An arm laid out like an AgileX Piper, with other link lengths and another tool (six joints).
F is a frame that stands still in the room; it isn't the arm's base.
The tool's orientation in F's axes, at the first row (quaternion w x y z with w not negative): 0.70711, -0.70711, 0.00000, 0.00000
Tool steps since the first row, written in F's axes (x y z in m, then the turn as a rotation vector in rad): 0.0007, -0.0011, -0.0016, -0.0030, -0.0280, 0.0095; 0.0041, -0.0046, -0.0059, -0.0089, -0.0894, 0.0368; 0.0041, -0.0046, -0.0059, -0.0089, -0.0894, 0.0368; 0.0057, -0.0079, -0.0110, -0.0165, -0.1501, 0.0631; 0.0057, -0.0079, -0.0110, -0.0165, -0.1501, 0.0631; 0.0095, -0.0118, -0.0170, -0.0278, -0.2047, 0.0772
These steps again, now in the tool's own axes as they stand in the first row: 0.0007, 0.0016, -0.0011, -0.0030, -0.0095, -0.0280; 0.0041, 0.0059, -0.0046, -0.0089, -0.0368, -0.0894; 0.0041, 0.0059, -0.0046, -0.0089, -0.0368, -0.0894; 0.0057, 0.0110, -0.0079, -0.0165, -0.0631, -0.1501; 0.0057, 0.0110, -0.0079, -0.0165, -0.0631, -0.1501; 0.0095, 0.0170, -0.0118, -0.0278, -0.0772, -0.2047
